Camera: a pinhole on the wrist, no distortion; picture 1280 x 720 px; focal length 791.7 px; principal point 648.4 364.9 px. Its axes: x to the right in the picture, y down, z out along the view. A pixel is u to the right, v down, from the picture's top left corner.
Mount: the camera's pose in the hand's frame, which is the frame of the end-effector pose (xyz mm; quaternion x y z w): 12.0 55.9 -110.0 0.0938 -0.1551 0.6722 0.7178
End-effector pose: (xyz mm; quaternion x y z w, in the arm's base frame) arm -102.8 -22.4 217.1 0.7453 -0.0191 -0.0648 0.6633
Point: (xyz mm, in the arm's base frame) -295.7 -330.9 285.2
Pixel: 993 644
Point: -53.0 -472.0 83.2
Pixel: 757 154
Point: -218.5 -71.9 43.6
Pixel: 200 588
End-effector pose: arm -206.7 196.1 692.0 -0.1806 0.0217 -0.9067 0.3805
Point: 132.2 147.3 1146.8
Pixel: 1131 389
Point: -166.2 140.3 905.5
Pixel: 885 121
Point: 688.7 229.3 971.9
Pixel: outside the picture
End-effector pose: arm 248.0 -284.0 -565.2 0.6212 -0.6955 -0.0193 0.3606
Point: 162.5 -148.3 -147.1
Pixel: behind the camera
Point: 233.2 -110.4 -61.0
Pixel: behind the camera
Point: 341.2 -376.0 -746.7
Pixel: 267 309
